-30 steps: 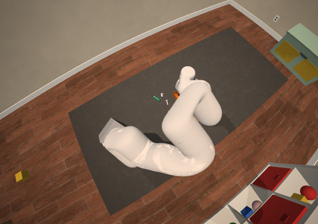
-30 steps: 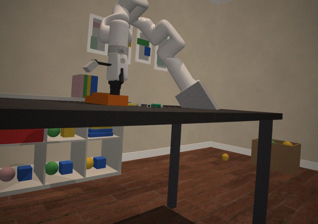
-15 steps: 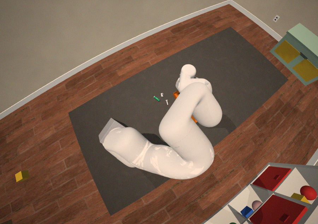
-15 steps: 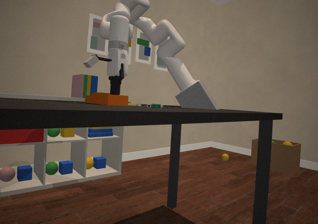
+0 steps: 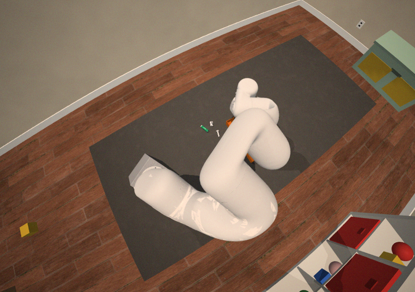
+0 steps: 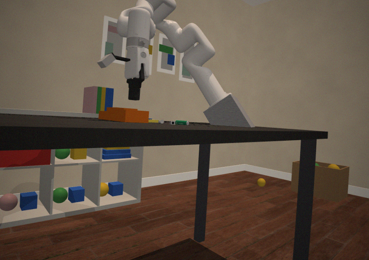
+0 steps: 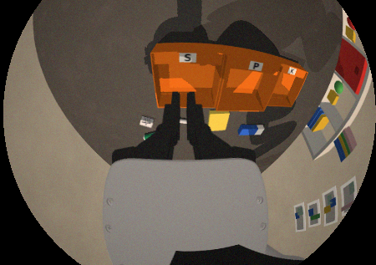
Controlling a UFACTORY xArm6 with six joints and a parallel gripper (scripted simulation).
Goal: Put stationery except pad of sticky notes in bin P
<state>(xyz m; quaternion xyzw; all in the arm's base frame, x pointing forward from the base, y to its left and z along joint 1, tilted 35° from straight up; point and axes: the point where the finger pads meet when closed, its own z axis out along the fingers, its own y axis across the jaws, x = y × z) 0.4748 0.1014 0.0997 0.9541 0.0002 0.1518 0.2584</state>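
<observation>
The white item lies 100 mm behind my hand, 90 mm to the left of it and 90 mm below it. Round my hand: silver bolt: 100 mm behind, 90 mm below, 20 mm to the left; then sticky notes pad: 110 mm behind, 90 mm below, 60 mm to the right; then orange bin: 90 mm to the right, 70 mm below.
</observation>
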